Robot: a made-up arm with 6 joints.
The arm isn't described. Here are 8 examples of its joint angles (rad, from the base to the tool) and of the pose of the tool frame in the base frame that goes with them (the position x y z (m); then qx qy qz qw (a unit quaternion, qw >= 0)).
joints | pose
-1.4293 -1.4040 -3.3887 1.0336 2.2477 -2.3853 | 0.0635 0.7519 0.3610 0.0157 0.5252 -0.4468 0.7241
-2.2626 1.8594 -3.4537 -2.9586 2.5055 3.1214 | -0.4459 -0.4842 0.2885 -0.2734 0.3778 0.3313 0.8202
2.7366 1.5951 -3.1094 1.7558 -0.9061 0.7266 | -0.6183 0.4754 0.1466 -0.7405 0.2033 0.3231 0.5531
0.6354 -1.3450 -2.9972 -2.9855 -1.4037 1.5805 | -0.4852 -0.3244 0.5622 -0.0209 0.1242 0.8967 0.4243
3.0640 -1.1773 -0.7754 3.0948 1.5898 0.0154 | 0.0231 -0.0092 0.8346 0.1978 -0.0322 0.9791 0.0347
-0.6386 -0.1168 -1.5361 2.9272 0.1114 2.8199 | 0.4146 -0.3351 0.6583 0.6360 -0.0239 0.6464 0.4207
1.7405 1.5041 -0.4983 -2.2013 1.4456 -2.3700 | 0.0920 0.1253 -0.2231 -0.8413 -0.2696 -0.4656 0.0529
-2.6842 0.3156 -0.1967 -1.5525 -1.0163 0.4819 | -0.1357 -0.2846 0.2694 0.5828 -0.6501 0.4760 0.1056
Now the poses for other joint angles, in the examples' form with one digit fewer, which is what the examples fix.
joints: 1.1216 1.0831 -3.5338 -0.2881 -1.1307 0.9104
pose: 0.122 0.379 0.733 0.227 -0.090 -0.584 0.775
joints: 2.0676 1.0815 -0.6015 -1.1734 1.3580 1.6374
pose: 0.003 0.238 -0.101 0.387 0.597 0.410 0.571
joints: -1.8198 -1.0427 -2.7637 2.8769 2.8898 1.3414
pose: 0.196 0.605 0.525 0.969 -0.128 0.009 0.211
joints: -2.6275 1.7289 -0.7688 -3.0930 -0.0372 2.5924
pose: 0.024 0.007 -0.166 -0.426 0.768 0.002 0.478
